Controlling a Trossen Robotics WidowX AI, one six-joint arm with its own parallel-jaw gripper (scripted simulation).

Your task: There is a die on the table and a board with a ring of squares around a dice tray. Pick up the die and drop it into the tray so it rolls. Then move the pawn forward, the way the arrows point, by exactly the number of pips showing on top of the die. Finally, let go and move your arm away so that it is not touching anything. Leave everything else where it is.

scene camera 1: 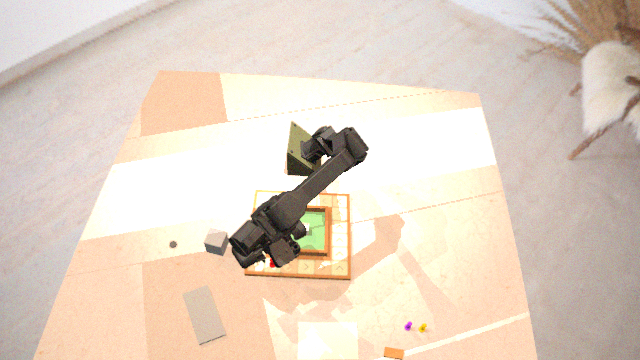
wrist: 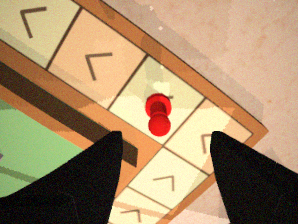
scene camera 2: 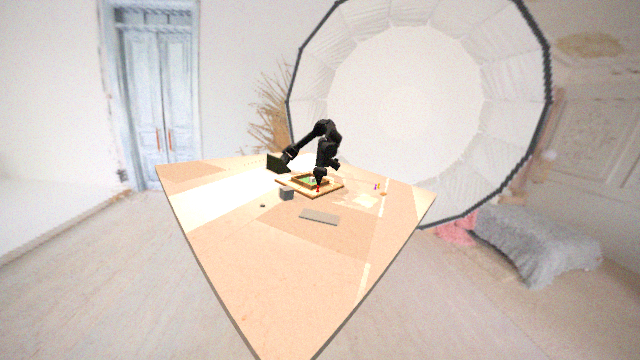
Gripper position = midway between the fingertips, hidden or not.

Note:
I see my gripper (scene camera 1: 270,257), a red pawn (wrist: 157,106), a grey flat slab (scene camera 1: 206,323) and a green dice tray (scene camera 1: 315,240).
My gripper shows as well in the wrist view (wrist: 166,140). The wrist view misses the grey flat slab: it is out of frame.

